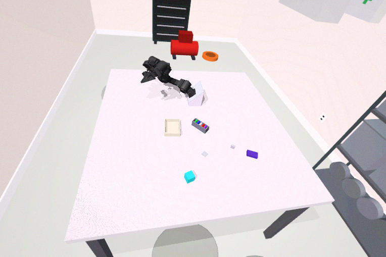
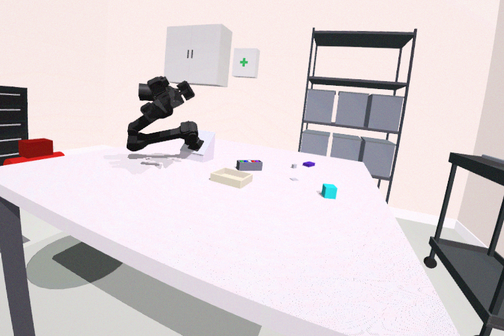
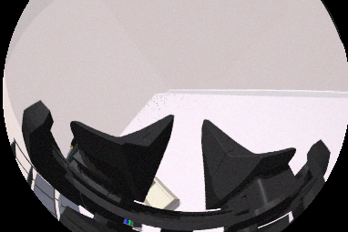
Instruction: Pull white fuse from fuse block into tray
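Right now my gripper tip is 130 mm short of the white fuse, 390 mm to the right of it and 230 mm above it. The rest, counted from my gripper tip: blue fuse 110 mm ahead, 370 mm to the left, 230 mm below; beige tray 140 mm ahead, 200 mm to the left, 250 mm below; green fuse 100 mm ahead, 360 mm to the left, 230 mm below.
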